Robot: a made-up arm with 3 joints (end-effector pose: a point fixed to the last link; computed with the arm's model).
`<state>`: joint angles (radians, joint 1 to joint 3).
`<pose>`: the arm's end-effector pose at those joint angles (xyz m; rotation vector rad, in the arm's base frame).
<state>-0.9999 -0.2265 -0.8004</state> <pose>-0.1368 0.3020 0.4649 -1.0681 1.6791 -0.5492</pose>
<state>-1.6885 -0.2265 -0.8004</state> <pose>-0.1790 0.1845 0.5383 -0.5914 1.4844 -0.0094</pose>
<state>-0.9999 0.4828 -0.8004</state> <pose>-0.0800 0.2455 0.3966 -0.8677 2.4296 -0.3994</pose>
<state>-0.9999 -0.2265 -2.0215</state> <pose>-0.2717 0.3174 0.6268 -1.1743 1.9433 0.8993</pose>
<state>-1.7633 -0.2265 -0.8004</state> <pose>-0.1834 0.1693 0.5408 -0.5397 1.4570 0.0458</pose>
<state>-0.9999 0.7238 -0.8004</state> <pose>-0.0764 0.2249 0.3668 -0.7645 2.6775 -0.3283</pose>
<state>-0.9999 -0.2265 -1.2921</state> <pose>-0.2064 0.3308 0.5135 -1.1498 1.8466 0.0118</pose>
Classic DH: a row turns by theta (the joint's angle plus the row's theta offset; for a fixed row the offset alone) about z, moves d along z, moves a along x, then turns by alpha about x. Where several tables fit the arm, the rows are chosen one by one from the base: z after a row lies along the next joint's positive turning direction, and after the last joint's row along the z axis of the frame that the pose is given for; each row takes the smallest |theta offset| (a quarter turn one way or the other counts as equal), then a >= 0, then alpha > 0; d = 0 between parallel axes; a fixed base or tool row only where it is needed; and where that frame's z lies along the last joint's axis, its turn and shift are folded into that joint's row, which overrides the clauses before.
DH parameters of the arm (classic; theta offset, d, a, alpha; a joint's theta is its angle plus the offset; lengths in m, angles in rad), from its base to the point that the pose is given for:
base (fixed): 1.3081 0.3565 0.0906 -1.7094
joint 1: 0 0.2721 0.0801 -1.4321
joint 2: -0.7583 -0.2234 0.0099 2.0215
joint 3: -1.0932 -0.2188 -0.1699 2.0657
tool (fixed): 1.3457 0.0809 0 0

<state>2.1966 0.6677 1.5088</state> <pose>0.1321 0.2223 0.2631 0.6556 1.9552 0.1930</pose>
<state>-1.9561 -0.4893 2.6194</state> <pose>-0.3120 -0.2258 0.5928 -1.3942 -0.0682 2.6714</pose>
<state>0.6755 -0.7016 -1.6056</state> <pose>-0.2692 0.3832 0.1416 1.9433 -1.7628 0.8768</pose>
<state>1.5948 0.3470 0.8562</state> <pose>0.0865 0.1694 0.3394 1.1551 1.3493 1.3704</pose>
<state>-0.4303 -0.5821 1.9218</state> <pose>-0.0773 0.3529 0.7155 0.1033 -1.1194 -2.1988</pose>
